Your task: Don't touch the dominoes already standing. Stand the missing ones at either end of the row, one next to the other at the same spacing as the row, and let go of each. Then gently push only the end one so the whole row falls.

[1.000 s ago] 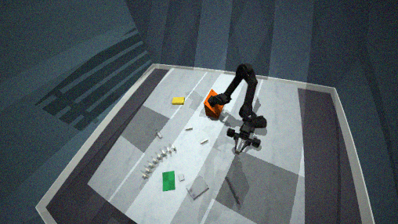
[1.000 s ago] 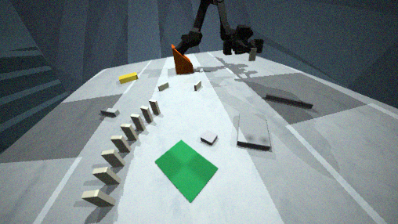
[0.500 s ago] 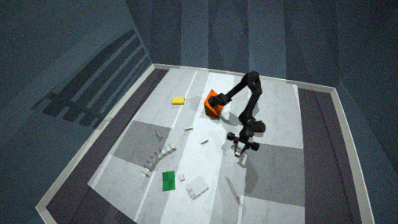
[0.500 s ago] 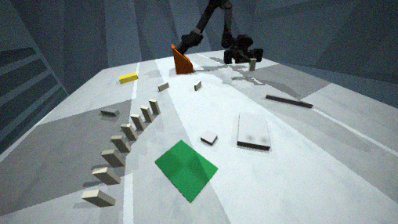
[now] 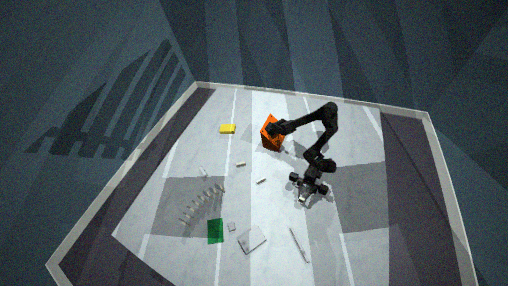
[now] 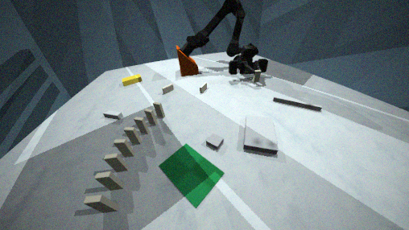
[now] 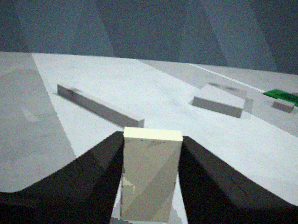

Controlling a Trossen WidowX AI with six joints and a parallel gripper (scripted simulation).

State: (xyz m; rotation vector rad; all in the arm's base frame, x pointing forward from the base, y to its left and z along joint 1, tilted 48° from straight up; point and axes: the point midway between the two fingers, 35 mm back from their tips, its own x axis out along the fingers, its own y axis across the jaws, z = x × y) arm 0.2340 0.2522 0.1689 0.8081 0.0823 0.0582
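The thin bar is 17 cm ahead of my gripper tip, 6 cm to the left of it and 5 cm below it. The rest, counted from my gripper tip: green flat patch: 31 cm ahead, 29 cm to the right, 6 cm below; then grey cube: 25 cm ahead, 23 cm to the right, 6 cm below; then grey slab: 25 cm ahead, 12 cm to the right, 5 cm below.
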